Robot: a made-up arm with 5 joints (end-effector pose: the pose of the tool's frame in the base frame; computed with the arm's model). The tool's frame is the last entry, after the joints. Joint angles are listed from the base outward.
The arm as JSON. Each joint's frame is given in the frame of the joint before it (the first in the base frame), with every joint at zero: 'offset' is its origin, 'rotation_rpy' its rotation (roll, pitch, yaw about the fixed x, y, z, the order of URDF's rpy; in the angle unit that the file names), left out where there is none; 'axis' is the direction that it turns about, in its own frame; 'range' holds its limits. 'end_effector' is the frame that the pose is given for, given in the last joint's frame.
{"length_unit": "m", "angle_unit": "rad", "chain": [
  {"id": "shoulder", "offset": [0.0, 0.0, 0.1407], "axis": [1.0, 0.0, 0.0], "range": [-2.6, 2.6]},
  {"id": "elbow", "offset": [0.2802, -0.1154, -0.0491], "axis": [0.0, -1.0, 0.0], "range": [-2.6, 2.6]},
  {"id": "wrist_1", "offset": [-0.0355, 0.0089, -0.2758], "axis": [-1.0, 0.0, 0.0], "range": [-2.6, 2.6]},
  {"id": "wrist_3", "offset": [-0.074, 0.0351, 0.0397], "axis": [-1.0, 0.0, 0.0], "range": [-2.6, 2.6]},
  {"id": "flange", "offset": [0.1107, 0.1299, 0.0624], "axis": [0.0, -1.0, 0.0], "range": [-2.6, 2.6]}
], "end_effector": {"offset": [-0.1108, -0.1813, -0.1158]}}
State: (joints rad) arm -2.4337 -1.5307 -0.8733 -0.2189 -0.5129
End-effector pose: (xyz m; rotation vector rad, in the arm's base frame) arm 0.0126 0.1757 0.1694 -0.6103 0.0358 -1.8033
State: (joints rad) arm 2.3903 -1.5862 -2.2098 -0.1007 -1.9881
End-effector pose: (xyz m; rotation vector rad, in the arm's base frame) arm -0.1701 0.1928 -0.0634 -0.5200 0.0528 -0.9086
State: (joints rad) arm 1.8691 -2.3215 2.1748 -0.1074 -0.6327
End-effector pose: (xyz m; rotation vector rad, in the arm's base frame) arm 0.1688 -0.2457 0.0244 -0.7309 -0.5203 1.9244
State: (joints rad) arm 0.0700 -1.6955 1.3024 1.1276 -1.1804
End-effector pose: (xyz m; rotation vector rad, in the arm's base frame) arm -0.0556 0.0488 0.2867 -2.7082 1.0084 0.7508
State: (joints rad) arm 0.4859 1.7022 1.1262 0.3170 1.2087
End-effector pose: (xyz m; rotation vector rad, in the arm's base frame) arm 0.5187 -0.1519 0.1207 -1.6465 -1.8768 -0.9206
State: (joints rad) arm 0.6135 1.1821 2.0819 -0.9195 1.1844
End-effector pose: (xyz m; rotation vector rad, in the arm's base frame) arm 0.5942 -0.0916 -0.0530 -1.0503 -1.8107 -0.5719
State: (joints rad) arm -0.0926 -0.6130 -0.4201 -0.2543 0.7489
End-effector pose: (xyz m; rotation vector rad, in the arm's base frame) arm 0.0873 -0.0991 -0.1729 0.4333 -0.1497 -0.4168
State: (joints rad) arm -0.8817 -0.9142 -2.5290 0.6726 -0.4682
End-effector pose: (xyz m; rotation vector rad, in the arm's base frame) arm -0.0806 -0.2032 0.1706 1.1121 0.5898 -0.7060
